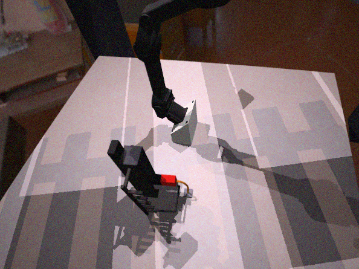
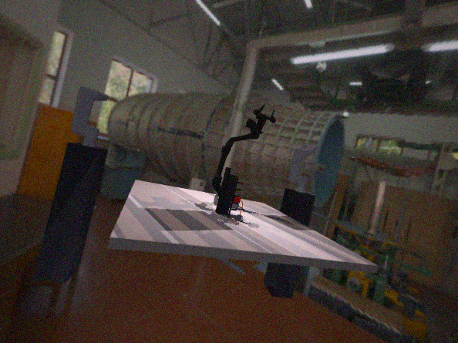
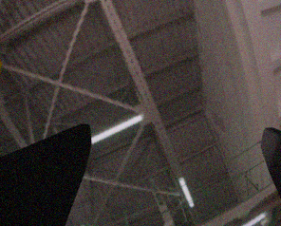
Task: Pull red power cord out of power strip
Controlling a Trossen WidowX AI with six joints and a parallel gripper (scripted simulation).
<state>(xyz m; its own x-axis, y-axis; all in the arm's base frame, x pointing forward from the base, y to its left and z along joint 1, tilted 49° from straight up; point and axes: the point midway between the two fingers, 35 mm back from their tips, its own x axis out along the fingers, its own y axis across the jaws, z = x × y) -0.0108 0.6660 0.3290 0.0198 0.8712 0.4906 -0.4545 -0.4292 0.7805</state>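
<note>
Now: gripper tip 210 mm short of the red plug, 170 mm to the left of it and 730 mm above it.
</note>
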